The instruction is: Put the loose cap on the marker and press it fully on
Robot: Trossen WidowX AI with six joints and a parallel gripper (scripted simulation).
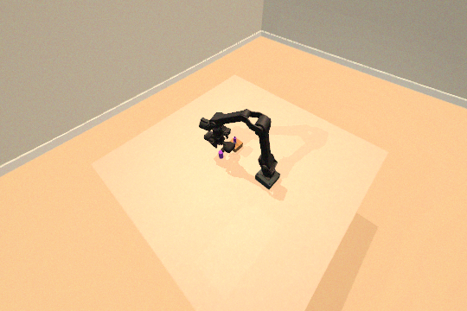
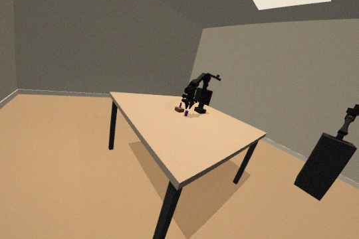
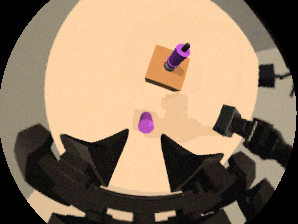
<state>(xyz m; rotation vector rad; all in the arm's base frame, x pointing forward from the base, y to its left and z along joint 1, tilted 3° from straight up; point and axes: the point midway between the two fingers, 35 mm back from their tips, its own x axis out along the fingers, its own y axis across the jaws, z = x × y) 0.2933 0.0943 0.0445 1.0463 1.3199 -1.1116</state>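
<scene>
My gripper tip is 5 cm above the purple cap. The rest, counted from my gripper tip: holder block 12 cm to the right, 5 cm below; purple marker 12 cm to the right.
</scene>
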